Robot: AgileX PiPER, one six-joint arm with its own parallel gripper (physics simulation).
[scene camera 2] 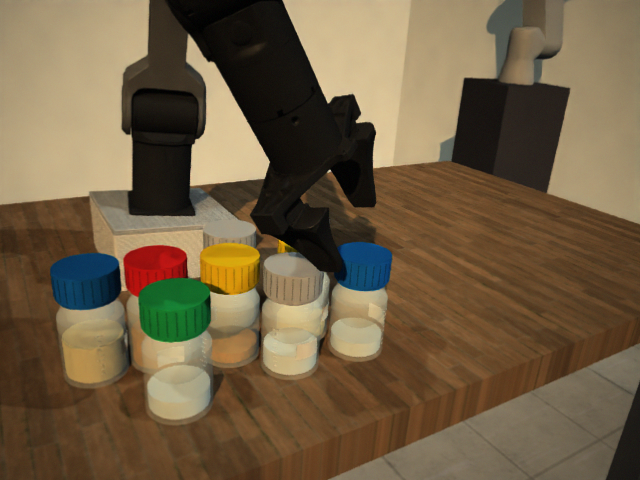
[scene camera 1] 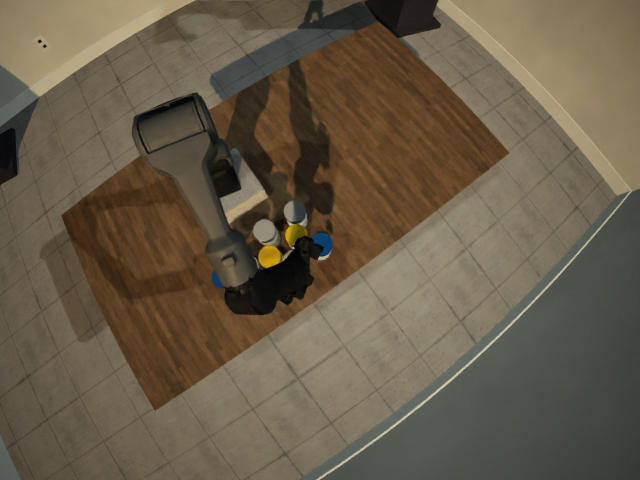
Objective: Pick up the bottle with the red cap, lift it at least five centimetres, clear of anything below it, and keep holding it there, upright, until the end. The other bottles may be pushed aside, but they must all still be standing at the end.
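Observation:
The red-capped bottle [scene camera 2: 155,269] stands upright on the wooden table in scene camera 2, between a blue-capped bottle [scene camera 2: 85,281] [scene camera 1: 218,279] and a yellow-capped bottle [scene camera 2: 230,268] [scene camera 1: 269,256]. A green-capped bottle [scene camera 2: 174,310] stands in front and partly hides it. In scene camera 1 the arm hides the red cap. My gripper [scene camera 2: 353,236] [scene camera 1: 311,267] is open, its fingers wide apart and tilted. It is above the right part of the group, well right of the red cap in scene camera 2. One fingertip is close to the front grey cap [scene camera 2: 292,279] and the right blue cap [scene camera 2: 363,266] [scene camera 1: 322,243]; contact cannot be told.
Two more grey-capped bottles [scene camera 1: 265,230] [scene camera 1: 295,212] and a second yellow-capped bottle [scene camera 1: 296,235] [scene camera 2: 285,246] stand upright behind. The pale base block [scene camera 2: 155,248] [scene camera 1: 247,198] is behind the group. The table's front edge [scene camera 2: 413,428] runs along the near right side.

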